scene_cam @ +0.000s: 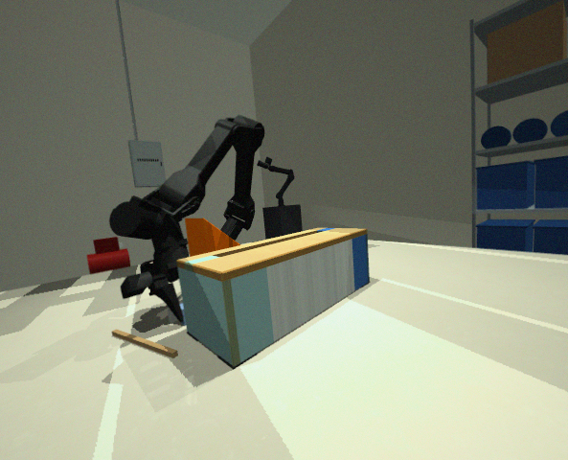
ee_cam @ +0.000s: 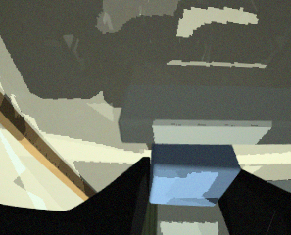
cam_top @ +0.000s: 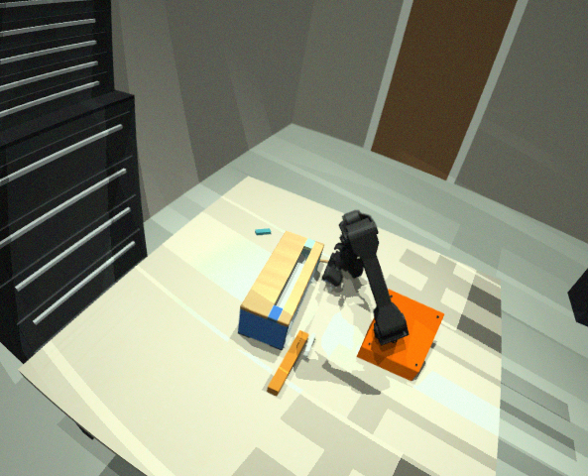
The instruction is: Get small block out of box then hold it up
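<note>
Now: gripper tip 90 mm to the left of the thin wooden stick, 10 mm short of it and 10 mm above it. Also, from my gripper tip: teal piece 300 mm ahead, 100 mm to the right; then long box 170 mm to the left, 50 mm ahead, 50 mm above; then blue block 10 mm behind, 10 mm above.
</note>
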